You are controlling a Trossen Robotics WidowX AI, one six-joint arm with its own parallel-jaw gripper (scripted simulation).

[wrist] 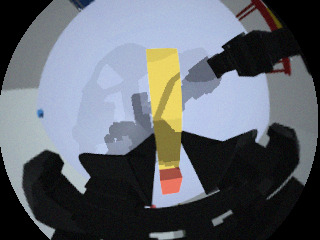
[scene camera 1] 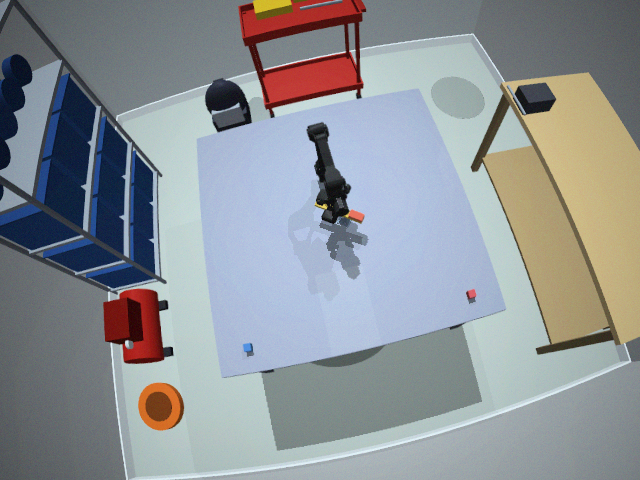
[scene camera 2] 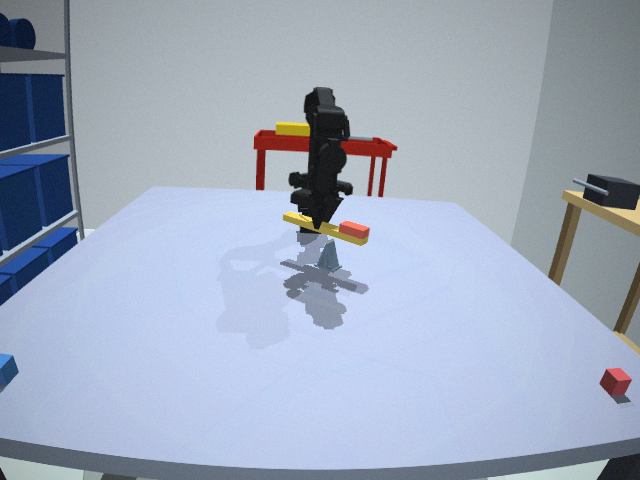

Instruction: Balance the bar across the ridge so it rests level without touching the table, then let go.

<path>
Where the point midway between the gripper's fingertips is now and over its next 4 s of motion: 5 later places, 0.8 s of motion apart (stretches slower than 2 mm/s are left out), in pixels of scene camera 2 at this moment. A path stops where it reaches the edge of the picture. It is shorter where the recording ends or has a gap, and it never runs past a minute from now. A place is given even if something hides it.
My gripper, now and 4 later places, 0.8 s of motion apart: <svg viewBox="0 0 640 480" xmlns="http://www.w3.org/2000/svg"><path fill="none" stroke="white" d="M320 227L320 232L320 232L320 233L322 205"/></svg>
</path>
